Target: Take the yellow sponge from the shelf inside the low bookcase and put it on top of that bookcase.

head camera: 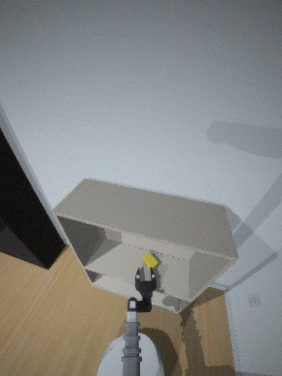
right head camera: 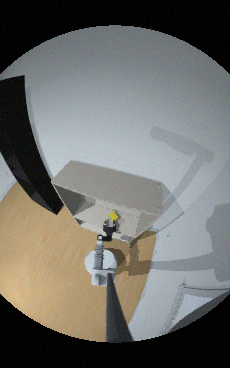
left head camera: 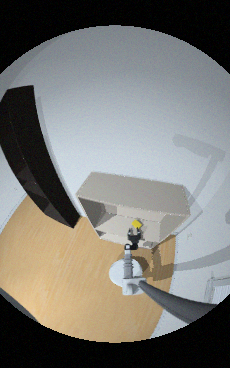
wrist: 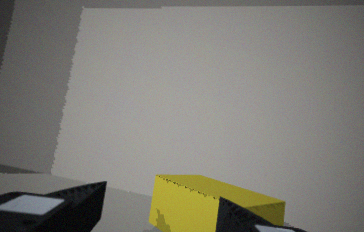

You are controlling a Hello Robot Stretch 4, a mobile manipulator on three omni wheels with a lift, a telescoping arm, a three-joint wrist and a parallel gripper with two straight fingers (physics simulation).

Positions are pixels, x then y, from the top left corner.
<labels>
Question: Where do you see a low beige bookcase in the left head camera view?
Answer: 164, 202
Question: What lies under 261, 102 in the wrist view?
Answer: A low beige bookcase.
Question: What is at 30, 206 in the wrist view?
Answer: My gripper.
</labels>
